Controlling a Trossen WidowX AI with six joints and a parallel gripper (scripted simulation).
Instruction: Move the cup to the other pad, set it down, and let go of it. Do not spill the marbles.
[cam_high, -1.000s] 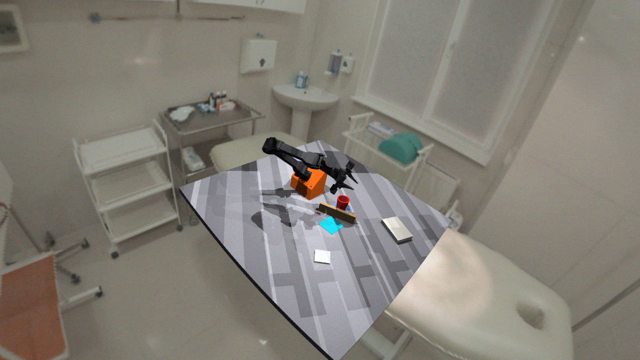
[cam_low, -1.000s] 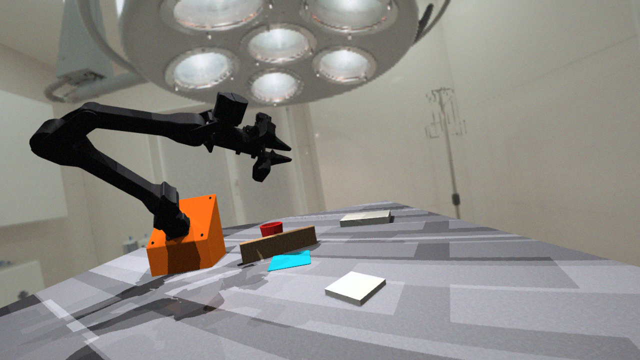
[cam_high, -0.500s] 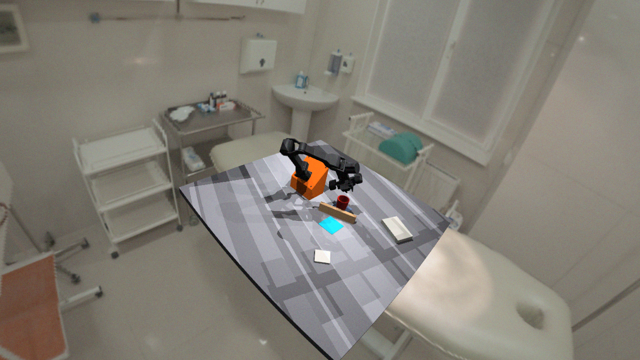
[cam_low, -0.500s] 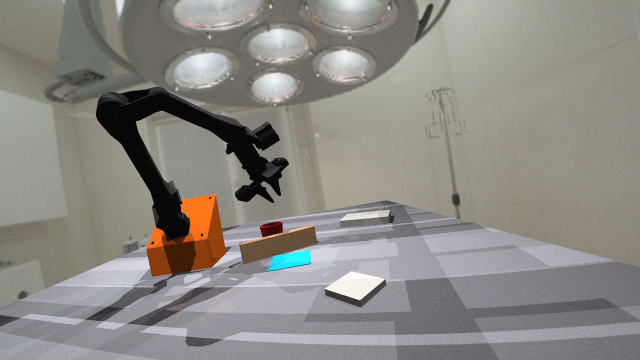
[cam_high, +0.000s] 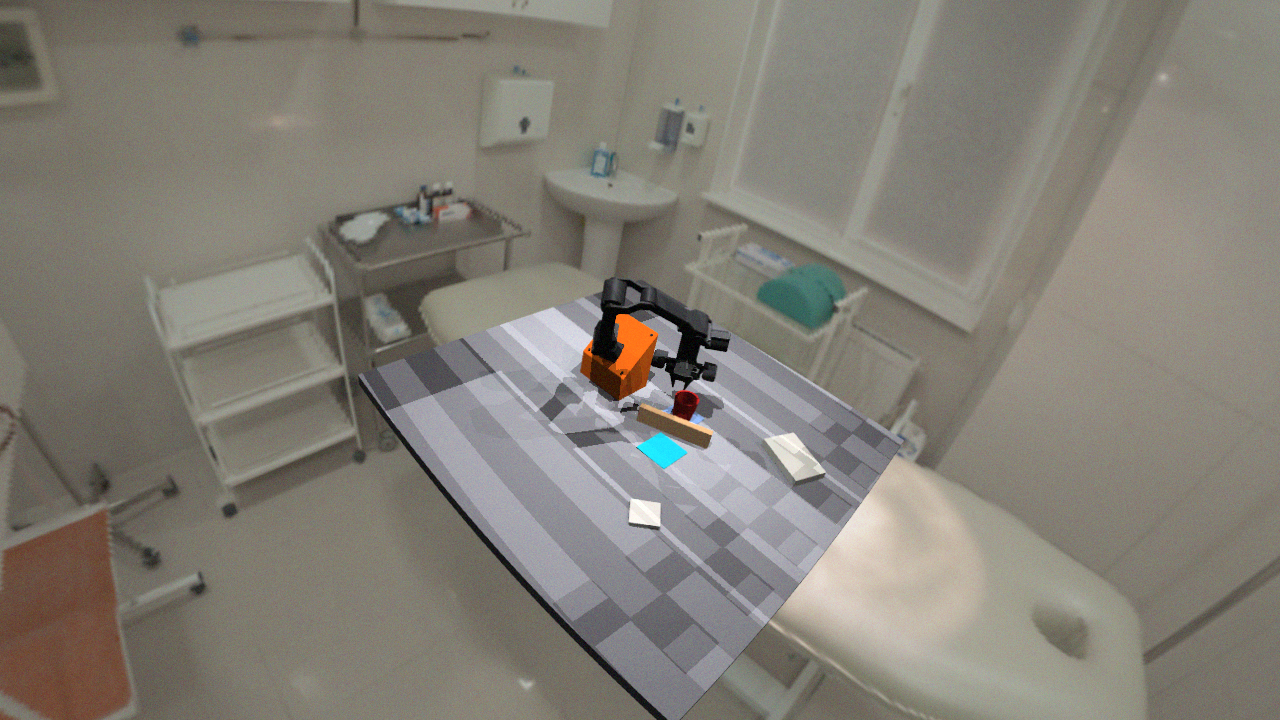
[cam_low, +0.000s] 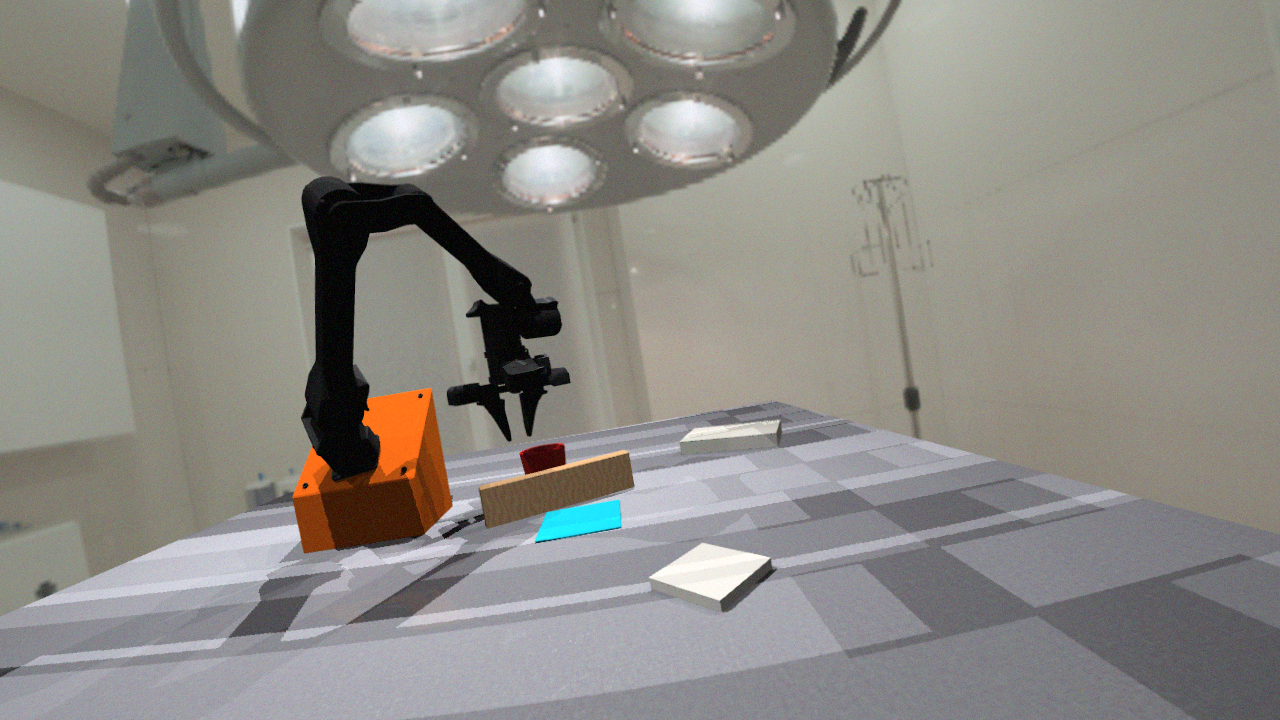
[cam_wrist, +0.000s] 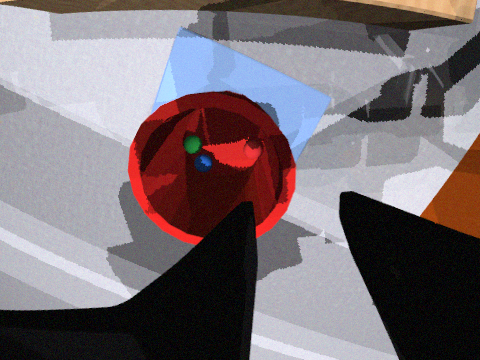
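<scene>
Now: gripper tip 30 mm short of the dark red cup, 10 mm to the right of it and 60 mm above it. Also, from my gripper tip: light blue pad 30 mm ahead, 10 mm to the left, 110 mm below; then green marble 50 mm ahead, 20 mm to the left, 80 mm below; then blue marble 40 mm ahead, 30 mm to the left, 80 mm below.
</scene>
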